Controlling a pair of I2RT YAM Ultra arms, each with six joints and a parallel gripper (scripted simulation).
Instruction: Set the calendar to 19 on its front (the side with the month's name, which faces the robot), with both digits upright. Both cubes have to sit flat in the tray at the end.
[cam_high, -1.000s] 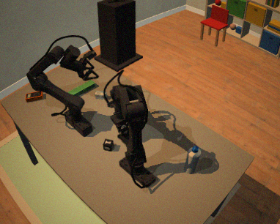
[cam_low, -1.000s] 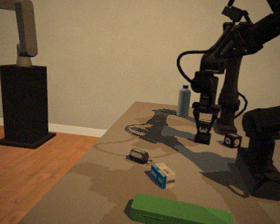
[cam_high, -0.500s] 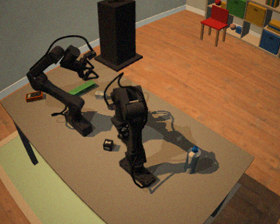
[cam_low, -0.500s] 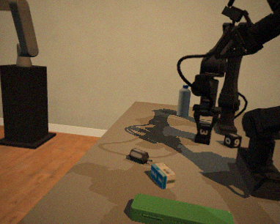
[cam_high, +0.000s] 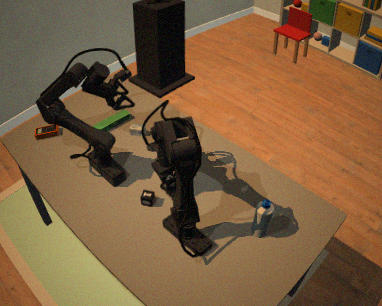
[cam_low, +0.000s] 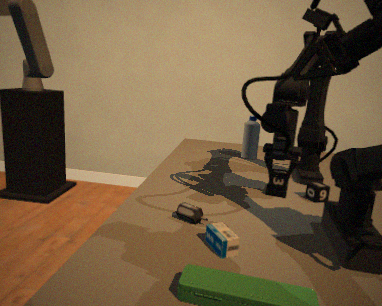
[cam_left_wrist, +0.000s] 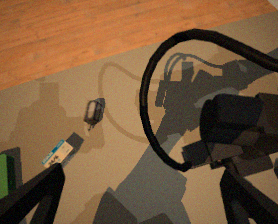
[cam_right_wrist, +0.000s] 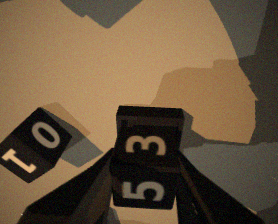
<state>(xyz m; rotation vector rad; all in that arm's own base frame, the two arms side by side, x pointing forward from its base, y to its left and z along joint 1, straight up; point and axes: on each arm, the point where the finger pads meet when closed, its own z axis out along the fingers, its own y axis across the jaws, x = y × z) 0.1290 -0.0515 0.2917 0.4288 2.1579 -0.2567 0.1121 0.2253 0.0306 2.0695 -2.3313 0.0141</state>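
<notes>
Right now the black cube is 110 mm behind my right hand and 30 mm below it. The rest, counted from my right hand: blue-and-white box (350 mm to the left, 140 mm ahead, 30 mm below); green box (500 mm to the left, 90 mm ahead, 40 mm below); dark grey object (250 mm to the left, 210 mm ahead, 30 mm below).
</notes>
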